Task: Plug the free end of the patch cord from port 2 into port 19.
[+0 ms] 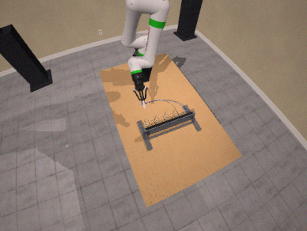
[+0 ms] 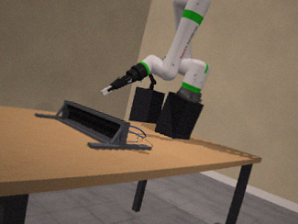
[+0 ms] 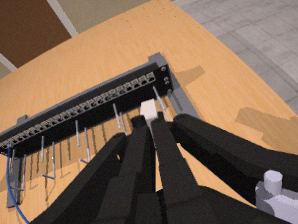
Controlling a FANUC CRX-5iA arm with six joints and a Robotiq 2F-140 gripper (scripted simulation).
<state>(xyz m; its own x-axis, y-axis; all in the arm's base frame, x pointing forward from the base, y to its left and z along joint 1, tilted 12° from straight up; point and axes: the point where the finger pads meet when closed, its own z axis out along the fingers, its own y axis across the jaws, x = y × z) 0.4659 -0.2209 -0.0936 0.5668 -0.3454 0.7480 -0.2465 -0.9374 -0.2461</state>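
Right now my hand is 13 cm past the plug, 3 cm to the right of it and 19 cm above it.
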